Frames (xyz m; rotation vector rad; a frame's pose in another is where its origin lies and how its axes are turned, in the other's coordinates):
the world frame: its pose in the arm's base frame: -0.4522 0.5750 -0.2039 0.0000 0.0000 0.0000
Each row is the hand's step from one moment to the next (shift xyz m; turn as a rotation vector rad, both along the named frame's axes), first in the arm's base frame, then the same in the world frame.
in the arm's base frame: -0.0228 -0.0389 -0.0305 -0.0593 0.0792 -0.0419
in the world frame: -0.0228 -0.0389 -0.0305 -0.0593 0.0792 -0.0419
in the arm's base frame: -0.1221 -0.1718 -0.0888 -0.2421 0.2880 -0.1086
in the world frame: -0.1221 -0.1718 -0.0888 -0.2421 0.2880 -0.1086
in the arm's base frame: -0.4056 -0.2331 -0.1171 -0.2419 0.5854 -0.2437
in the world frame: -0.4056 -0.2331 -0.1171 -0.2419 0.5854 -0.2437
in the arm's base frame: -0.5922 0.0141 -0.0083 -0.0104 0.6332 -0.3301
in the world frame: -0.5922 0.0141 -0.0083 -0.0104 0.6332 -0.3301
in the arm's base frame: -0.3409 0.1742 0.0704 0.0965 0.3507 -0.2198
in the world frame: -0.3409 0.1742 0.0704 0.0965 0.3507 -0.2198
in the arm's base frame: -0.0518 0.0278 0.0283 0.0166 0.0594 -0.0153
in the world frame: -0.0518 0.0278 0.0283 0.0166 0.0594 -0.0153
